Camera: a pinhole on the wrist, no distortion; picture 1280 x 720 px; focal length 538.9 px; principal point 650.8 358.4 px. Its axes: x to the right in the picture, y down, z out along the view. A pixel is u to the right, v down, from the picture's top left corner.
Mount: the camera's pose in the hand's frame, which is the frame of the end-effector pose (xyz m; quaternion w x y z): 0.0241 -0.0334 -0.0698 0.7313 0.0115 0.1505 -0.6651
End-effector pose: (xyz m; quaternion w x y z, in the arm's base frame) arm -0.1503 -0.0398 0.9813 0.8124 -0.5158 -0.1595 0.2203
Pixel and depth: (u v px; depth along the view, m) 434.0 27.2 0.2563
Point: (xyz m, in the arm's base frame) -0.3317 0.0885 1.0802
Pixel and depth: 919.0 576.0 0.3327
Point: 0.0088 0.1314 1.2933
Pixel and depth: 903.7 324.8 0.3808
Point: -0.1404 0.0962 1.3562
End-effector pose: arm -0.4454 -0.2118 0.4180 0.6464 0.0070 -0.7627 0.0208
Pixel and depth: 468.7 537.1 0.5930
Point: -1.0006 -0.1725 0.6529
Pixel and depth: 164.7 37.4 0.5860
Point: -1.0870 0.0682 0.0697
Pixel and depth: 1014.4 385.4 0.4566
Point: -0.7410 -0.6491 0.5397
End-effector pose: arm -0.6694 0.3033 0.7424 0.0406 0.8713 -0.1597 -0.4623
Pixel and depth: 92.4 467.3 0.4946
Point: -1.0733 -0.0646 0.3871
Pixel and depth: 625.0 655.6 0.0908
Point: -0.6185 0.3159 0.6557
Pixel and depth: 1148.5 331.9 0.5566
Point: -0.7175 0.9034 0.2858
